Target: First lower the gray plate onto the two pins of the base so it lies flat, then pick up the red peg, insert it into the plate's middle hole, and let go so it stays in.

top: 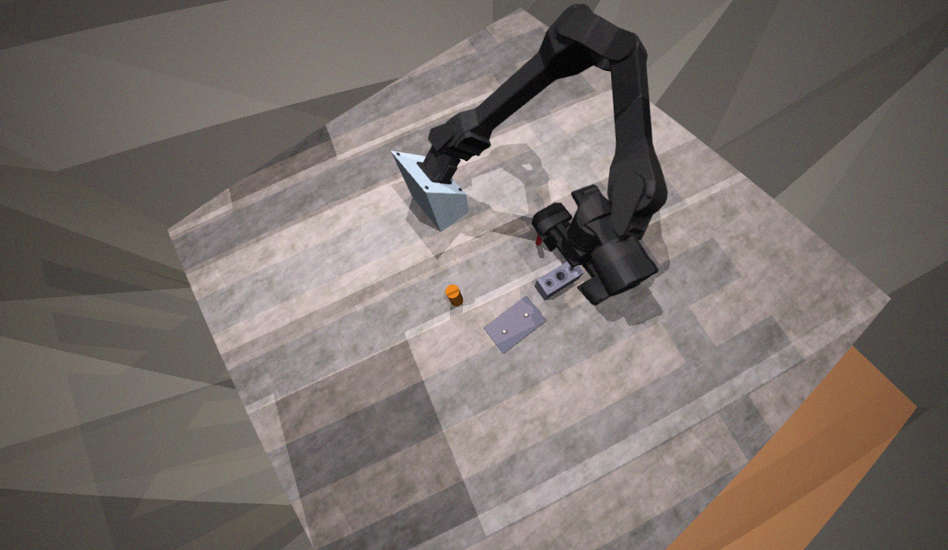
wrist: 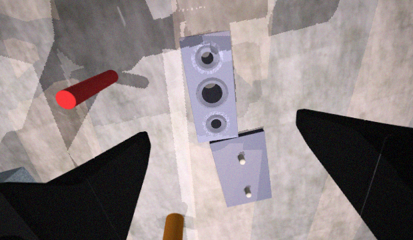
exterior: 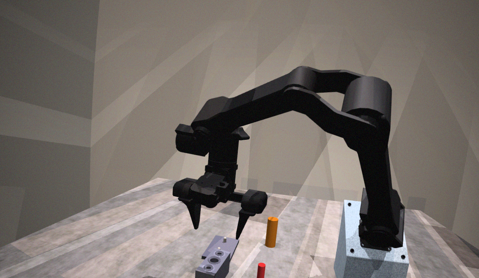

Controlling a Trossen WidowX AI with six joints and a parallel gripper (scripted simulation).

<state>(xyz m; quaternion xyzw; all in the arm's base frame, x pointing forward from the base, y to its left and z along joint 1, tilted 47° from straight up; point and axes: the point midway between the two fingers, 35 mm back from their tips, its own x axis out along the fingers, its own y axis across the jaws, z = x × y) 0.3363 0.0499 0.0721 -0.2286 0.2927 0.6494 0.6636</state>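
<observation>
My gripper tip is 7 cm above the gray plate. Round my gripper tip: orange cylinder 20 cm to the right, 11 cm behind, 7 cm below; then base 13 cm to the right, 10 cm below, 2 cm ahead; then red peg 10 cm behind, 7 cm below, 3 cm to the left.
</observation>
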